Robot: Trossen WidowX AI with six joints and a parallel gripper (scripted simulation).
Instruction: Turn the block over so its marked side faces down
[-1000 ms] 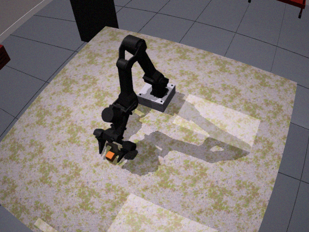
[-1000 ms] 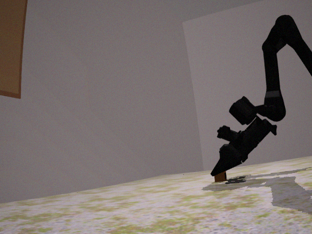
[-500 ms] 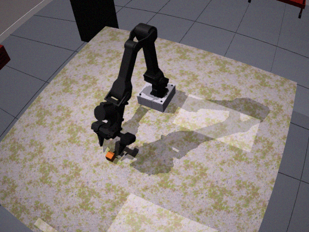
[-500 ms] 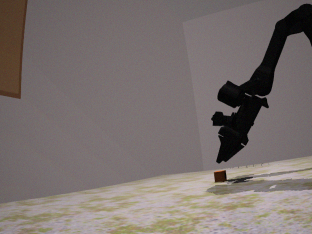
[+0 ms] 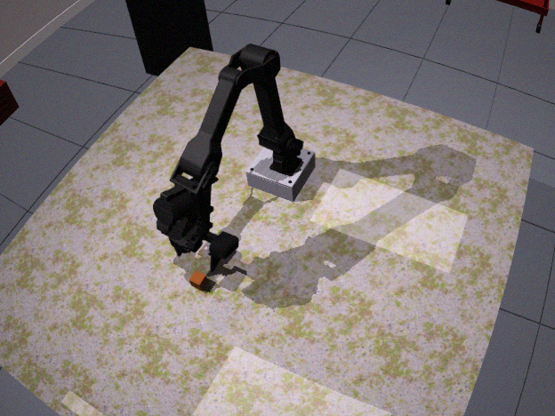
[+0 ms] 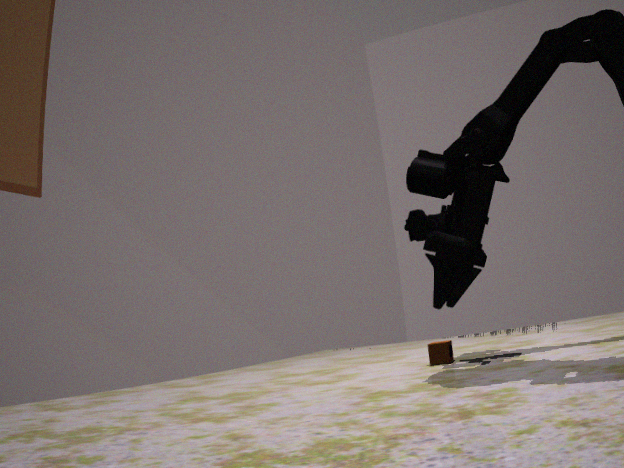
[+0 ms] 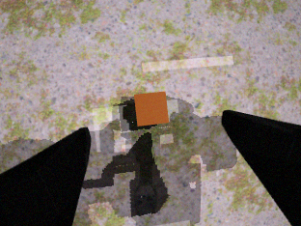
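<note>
The small orange block is 70 mm below my gripper tip.
</note>
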